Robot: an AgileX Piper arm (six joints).
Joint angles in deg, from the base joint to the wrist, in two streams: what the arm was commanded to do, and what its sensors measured. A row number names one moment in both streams.
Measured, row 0:
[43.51 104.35 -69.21 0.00 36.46 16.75]
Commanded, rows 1 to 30:
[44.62 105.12 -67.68 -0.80 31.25 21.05]
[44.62 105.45 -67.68 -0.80 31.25 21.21]
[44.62 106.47 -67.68 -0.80 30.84 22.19]
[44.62 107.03 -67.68 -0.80 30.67 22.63]
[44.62 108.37 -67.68 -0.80 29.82 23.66]
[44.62 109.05 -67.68 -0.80 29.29 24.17]
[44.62 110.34 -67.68 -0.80 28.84 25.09]
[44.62 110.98 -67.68 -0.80 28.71 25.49]
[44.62 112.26 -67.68 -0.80 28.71 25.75]
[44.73 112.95 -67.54 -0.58 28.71 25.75]
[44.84 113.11 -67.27 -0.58 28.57 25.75]
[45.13 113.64 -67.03 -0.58 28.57 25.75]
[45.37 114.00 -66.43 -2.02 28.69 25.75]
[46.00 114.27 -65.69 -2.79 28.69 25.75]
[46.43 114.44 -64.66 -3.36 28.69 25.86]
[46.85 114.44 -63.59 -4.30 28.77 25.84]
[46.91 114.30 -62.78 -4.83 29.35 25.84]
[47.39 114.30 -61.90 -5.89 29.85 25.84]
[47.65 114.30 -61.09 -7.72 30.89 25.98]
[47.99 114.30 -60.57 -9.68 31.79 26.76]
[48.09 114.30 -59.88 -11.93 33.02 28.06]
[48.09 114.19 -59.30 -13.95 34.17 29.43]
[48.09 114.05 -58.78 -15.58 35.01 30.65]
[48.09 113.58 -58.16 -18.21 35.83 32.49]
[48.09 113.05 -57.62 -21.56 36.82 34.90]
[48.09 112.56 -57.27 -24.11 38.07 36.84]
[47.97 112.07 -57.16 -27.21 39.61 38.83]
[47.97 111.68 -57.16 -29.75 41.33 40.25]
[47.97 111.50 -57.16 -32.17 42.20 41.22]
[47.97 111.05 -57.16 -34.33 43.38 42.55]
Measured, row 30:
[48.28 110.68 -59.45 -24.37 30.06 37.72]
